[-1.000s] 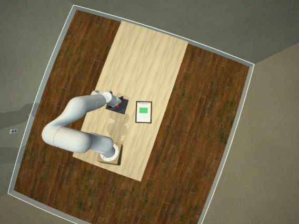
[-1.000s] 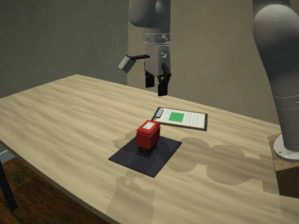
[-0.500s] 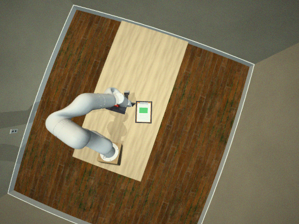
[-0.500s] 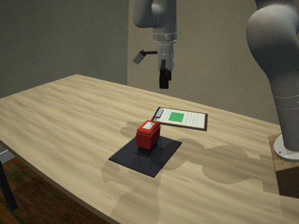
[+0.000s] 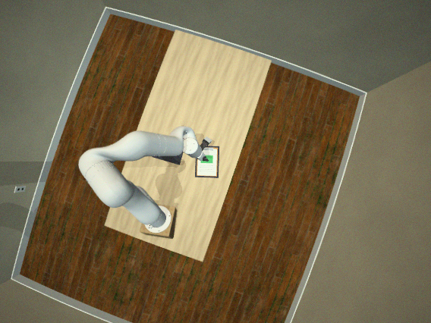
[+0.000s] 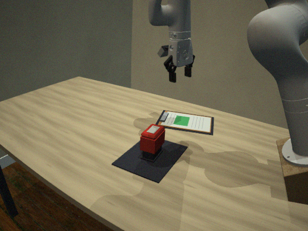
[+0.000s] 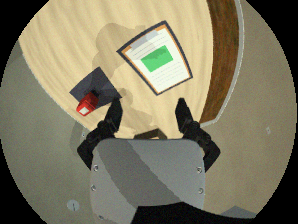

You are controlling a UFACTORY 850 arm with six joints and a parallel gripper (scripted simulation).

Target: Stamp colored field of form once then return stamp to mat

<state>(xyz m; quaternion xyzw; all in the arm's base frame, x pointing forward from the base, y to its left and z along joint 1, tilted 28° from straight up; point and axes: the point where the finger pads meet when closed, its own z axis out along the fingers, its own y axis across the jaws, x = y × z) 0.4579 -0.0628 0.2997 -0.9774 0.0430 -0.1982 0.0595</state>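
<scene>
Now: hand 24 cm to the right of the stamp, 16 cm above it and 10 cm past it. The rest, counted from my hand: mat 24 cm to the left, 21 cm below, 10 cm behind; form 21 cm below, 5 cm to the right.
</scene>
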